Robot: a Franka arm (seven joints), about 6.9 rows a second.
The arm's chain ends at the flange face. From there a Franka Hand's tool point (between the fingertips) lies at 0.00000 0.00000 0.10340 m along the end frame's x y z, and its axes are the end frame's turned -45 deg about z.
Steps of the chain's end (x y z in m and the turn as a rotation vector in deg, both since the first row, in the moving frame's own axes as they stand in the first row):
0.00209, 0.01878, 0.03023, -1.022, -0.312, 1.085
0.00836, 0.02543, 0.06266, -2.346, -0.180, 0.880
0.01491, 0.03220, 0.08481, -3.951, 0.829, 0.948
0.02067, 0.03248, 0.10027, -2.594, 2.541, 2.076
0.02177, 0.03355, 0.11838, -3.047, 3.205, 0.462
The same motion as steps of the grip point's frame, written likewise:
-0.01351, 0.01565, 0.03021, -0.502, -0.943, 1.085
-0.01531, 0.02663, 0.06257, -1.532, -1.786, 0.880
-0.01626, 0.03937, 0.08455, -3.380, -2.208, 0.948
-0.00854, 0.04413, 0.10006, -3.631, -0.037, 2.076
-0.00816, 0.04709, 0.11807, -4.421, 0.112, 0.462

